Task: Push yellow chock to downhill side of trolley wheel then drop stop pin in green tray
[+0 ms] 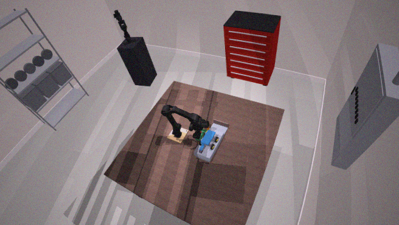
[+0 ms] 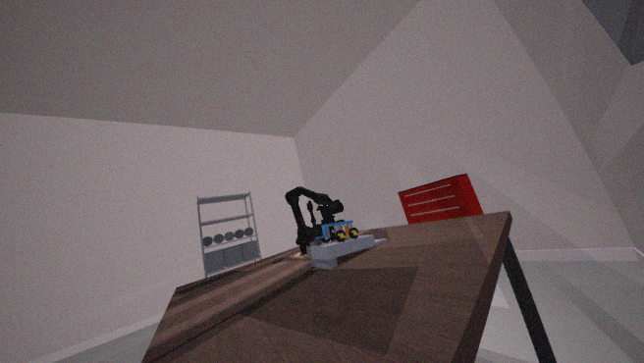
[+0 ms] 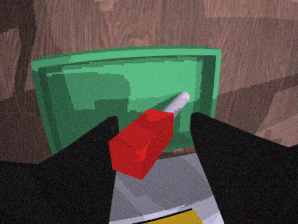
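My gripper tip is right at the stop pin. From my gripper tip the other things lie so: grey ramp 11 cm ahead, 10 cm to the right; yellow chock 7 cm ahead, 4 cm above, 1 cm to the right; green tray 5 cm below, 1 cm to the right.
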